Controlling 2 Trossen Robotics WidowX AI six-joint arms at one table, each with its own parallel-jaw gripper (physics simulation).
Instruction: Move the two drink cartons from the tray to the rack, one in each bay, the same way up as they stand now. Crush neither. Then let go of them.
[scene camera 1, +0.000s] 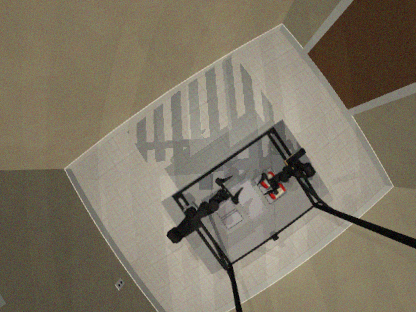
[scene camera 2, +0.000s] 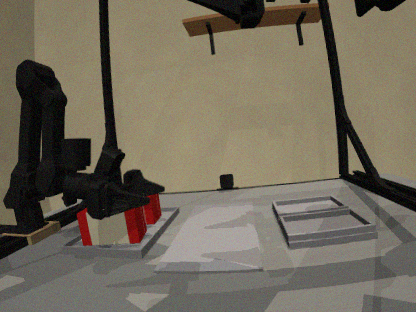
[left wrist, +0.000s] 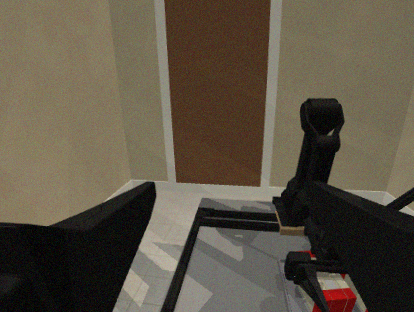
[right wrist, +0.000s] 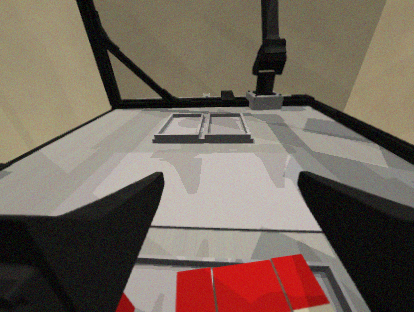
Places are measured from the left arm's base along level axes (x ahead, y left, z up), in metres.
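Pixels of known places: left gripper, fingertip midpoint: (scene camera 1: 238, 181) (left wrist: 231, 188); right gripper, fingertip midpoint: (scene camera 1: 260, 190) (scene camera 2: 157, 194) (right wrist: 229, 177); left arm's base, link origin: (scene camera 1: 191, 211) (right wrist: 263, 93); right arm's base, link origin: (scene camera 1: 292, 162) (scene camera 2: 31, 227) (left wrist: 293, 219).
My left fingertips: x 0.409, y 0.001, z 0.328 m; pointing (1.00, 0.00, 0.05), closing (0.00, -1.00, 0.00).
For each thing: its middle in the pictures, then the offset to it from my left fingertips. "spot": a spot on its surface instead. Level surfaces: height alone.
- grey tray, body centre: (scene camera 2: 128, 227) (scene camera 1: 270, 185) 0.267 m right, 0.197 m ahead, 0.364 m down
- nearer carton, surface spot: (scene camera 2: 105, 230) spot: 0.178 m right, 0.208 m ahead, 0.335 m down
- farther carton, surface spot: (scene camera 2: 153, 210) spot: 0.293 m right, 0.139 m ahead, 0.334 m down
- carton's red end, surface spot: (right wrist: 250, 282) spot: 0.211 m right, 0.153 m ahead, 0.298 m down
- grey two-bay rack, body centre: (scene camera 2: 315, 215) (right wrist: 204, 125) (scene camera 1: 228, 214) 0.221 m right, 0.211 m back, 0.362 m down
- pale flat mat, surface height: 0.368 m down
Two cream drink cartons with red ends stand in the grey tray (scene camera 2: 107, 251). The nearer carton (scene camera 2: 105, 230) (scene camera 1: 276, 191) is partly covered by the right gripper; the farther carton (scene camera 2: 153, 210) shows behind it. My right gripper (scene camera 2: 156, 194) (right wrist: 229, 177) is open, level, low over the cartons, with nothing held. In the right wrist view a carton's red end (right wrist: 250, 282) lies below and between the fingers. My left gripper (scene camera 1: 236, 183) (left wrist: 231, 188) is open and empty, high above the table. The grey two-bay rack (scene camera 2: 330, 238) (right wrist: 180, 138) holds no carton.
A pale flat mat (scene camera 2: 215, 250) (right wrist: 225, 210) lies between tray and rack. A black frame (scene camera 1: 225, 162) runs around the table, with upright posts (scene camera 2: 337, 75). A wooden shelf (scene camera 2: 285, 17) hangs on the wall. The right arm (left wrist: 320, 145) stands beyond the tray in the left wrist view.
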